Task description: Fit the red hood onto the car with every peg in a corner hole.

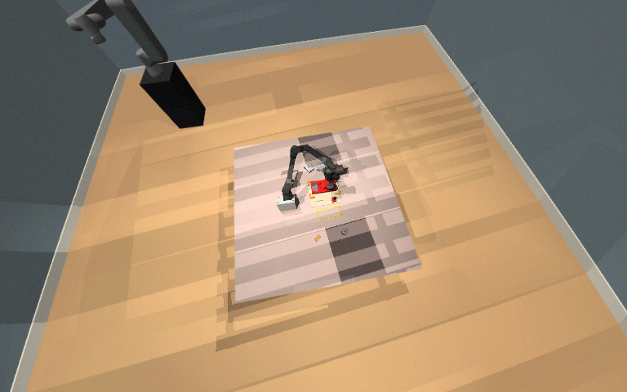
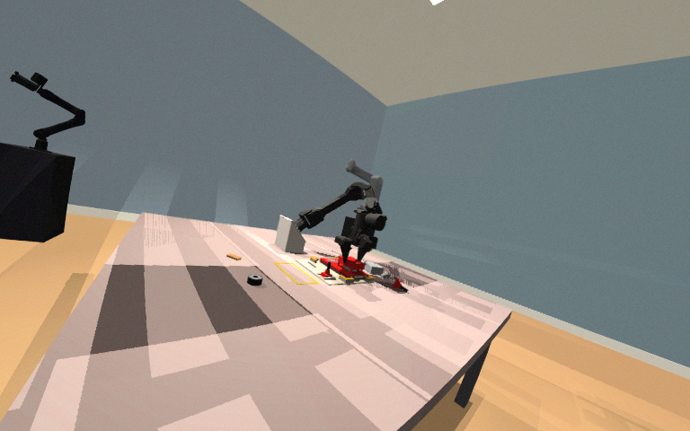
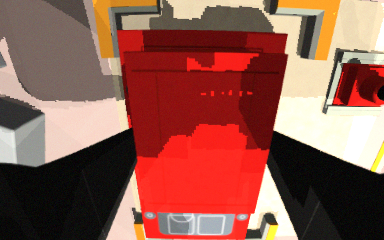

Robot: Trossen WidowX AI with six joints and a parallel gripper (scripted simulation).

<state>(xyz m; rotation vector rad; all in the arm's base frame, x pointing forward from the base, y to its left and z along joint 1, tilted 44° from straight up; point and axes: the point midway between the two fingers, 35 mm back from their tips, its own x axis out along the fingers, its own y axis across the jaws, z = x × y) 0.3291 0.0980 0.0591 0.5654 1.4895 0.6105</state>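
Right now the red hood is 1 cm above my gripper tip. Round my gripper tip: black wheel: 40 cm to the right, 6 cm ahead, 4 cm below; tan piece: 42 cm to the right, 14 cm behind, 5 cm below.
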